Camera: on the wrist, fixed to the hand. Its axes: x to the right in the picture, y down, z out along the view.
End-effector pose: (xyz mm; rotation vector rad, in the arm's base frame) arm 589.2 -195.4 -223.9 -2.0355 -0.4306 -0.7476
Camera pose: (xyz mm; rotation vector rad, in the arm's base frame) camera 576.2 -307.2 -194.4 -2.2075 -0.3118 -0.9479
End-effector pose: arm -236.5 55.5 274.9 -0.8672 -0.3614 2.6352
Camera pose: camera -182.7 42.2 172.6 -1.0628 -0.6679 2.5540
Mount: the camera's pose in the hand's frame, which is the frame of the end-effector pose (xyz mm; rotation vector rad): 7.7 34.1 -111.0 -0.2420 0.1018 -0.0175
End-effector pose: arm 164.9 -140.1 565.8 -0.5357 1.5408 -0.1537
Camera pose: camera 49.5 -139.2 551.0 -0.7420 1.6651 -0.0072
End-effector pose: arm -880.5 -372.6 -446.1 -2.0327 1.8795 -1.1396
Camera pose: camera -975.4 -344.9 -384.7 2.0372 -2.0309 1.0266
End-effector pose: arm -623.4 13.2 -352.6 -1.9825 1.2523 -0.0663
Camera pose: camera -691.7 -64.4 -299.2 -2.2212 1.3615 -0.0253
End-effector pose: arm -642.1 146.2 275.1 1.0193 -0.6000 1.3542
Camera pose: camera -695.7 242.5 237.8 0.7543 -0.6591 1.2752
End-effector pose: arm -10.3 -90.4 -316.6 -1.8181 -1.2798 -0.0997
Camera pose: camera 64.4 -164.0 -266.1 -1.9783 -1.2548 -0.3662
